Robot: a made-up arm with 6 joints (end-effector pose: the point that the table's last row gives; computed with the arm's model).
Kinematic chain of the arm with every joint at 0, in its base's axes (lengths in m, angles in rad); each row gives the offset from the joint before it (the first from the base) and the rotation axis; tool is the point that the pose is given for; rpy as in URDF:
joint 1: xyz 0 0 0.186 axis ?
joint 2: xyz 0 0 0 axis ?
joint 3: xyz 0.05 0 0.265 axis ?
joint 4: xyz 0.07 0 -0.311 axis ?
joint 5: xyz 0 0 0 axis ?
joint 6: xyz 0.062 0 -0.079 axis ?
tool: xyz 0 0 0 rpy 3.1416 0 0
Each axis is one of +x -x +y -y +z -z.
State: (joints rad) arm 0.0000 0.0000 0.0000 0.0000 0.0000 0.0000
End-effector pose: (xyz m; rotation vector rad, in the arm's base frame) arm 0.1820 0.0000 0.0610 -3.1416 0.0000 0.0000
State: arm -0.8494 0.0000 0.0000 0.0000 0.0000 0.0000
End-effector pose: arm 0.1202 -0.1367 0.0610 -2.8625 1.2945 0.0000
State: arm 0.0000 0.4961 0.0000 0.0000 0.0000 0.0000
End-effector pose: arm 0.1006 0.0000 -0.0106 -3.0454 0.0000 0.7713
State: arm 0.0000 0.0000 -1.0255 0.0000 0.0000 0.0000
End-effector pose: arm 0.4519 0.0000 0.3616 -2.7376 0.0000 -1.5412
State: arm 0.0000 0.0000 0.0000 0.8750 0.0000 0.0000
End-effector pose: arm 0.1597 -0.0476 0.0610 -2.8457 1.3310 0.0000
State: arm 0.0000 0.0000 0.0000 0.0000 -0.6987 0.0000
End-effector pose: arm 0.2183 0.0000 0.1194 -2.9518 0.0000 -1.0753
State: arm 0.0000 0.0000 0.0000 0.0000 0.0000 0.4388
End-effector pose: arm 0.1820 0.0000 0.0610 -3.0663 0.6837 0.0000
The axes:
joint 1: +z
joint 2: +y
joint 3: +y
joint 4: -z
joint 5: +y
joint 6: -z

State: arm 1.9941 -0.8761 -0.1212 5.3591 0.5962 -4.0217
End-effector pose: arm -0.0930 0.1929 0.2333 -2.3943 -0.5044 -0.4635
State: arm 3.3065 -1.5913 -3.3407 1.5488 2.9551 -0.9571
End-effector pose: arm 0.4958 0.0059 0.1105 1.6029 -0.1916 -1.7918
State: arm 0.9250 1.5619 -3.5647 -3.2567 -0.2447 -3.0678
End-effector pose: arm 0.3729 0.4797 0.2864 -1.4955 -0.7496 -1.8369
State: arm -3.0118 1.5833 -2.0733 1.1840 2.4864 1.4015
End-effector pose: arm -0.4131 -0.1448 -0.1041 0.6318 0.6949 0.1713
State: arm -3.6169 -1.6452 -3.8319 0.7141 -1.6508 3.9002
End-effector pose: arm 0.3388 -0.1200 -0.0427 -1.6940 1.5890 1.1489
